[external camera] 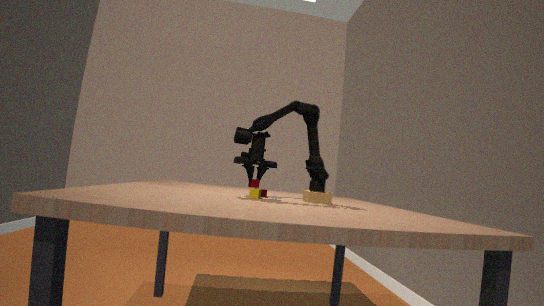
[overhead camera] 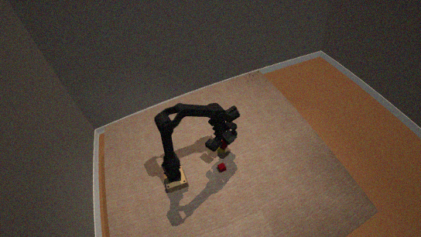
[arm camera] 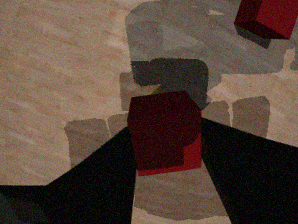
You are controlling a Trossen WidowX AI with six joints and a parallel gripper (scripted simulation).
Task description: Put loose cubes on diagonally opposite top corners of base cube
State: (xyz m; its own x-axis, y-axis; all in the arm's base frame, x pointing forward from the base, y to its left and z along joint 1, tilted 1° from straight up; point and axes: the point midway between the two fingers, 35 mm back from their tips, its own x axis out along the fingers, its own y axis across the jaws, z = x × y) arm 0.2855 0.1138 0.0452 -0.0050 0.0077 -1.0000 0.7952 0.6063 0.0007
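My gripper tip is 1 cm past the yellow cube, 2 cm to the right of it and 4 cm above it.
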